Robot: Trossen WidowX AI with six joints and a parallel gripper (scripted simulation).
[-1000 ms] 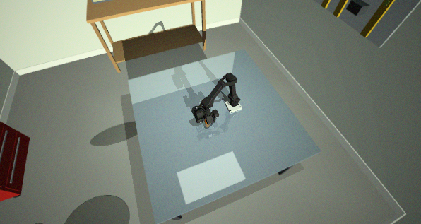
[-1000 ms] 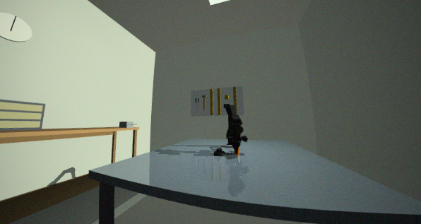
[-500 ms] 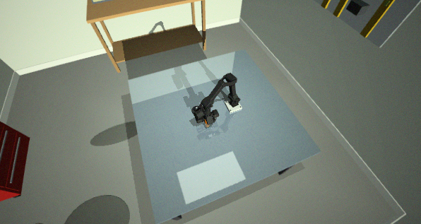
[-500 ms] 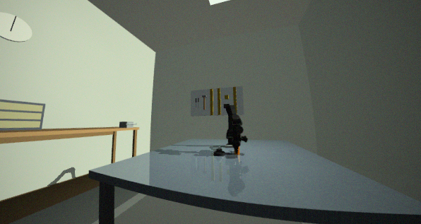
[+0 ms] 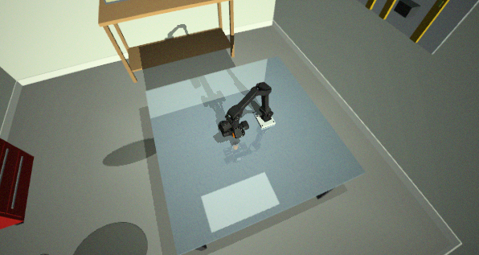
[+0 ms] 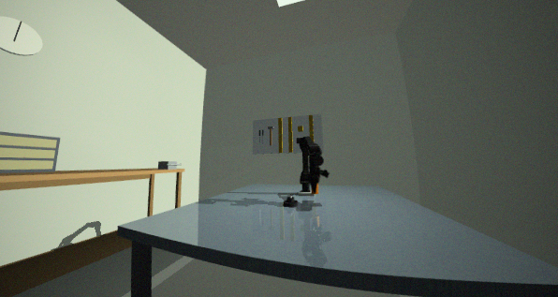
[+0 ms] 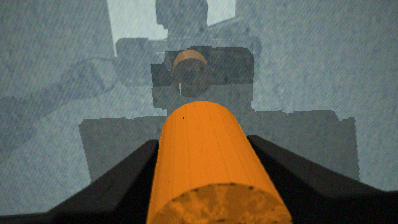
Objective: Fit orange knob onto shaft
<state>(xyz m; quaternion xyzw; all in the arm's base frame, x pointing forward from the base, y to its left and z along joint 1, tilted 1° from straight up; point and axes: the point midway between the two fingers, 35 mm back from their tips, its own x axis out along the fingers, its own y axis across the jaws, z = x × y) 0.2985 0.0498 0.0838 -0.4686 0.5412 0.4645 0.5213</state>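
My gripper tip is now 30 mm below the orange knob. Round my gripper tip: dark round pedestal: 140 mm to the right, 40 mm below, 20 mm ahead.
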